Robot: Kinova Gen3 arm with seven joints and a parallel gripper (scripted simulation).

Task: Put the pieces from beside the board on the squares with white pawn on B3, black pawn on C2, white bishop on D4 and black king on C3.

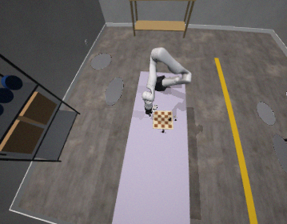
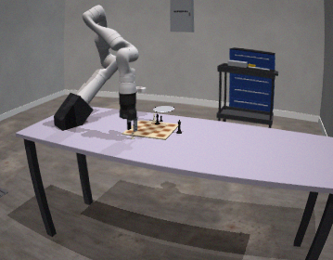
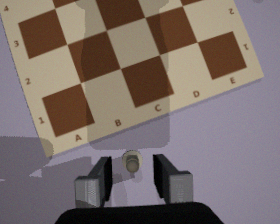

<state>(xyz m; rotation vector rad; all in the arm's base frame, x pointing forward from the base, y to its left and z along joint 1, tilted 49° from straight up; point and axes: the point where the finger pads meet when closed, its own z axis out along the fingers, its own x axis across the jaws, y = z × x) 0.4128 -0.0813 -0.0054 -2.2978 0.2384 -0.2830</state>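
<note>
Now: the white pawn 40 mm below my hand. The rest, counted from my hand: chessboard: 140 mm to the left, 50 mm below, 10 mm ahead; then black king: 180 mm to the left, 140 mm ahead, 30 mm below; then white bishop: 270 mm to the left, 60 mm behind, 40 mm below.
</note>
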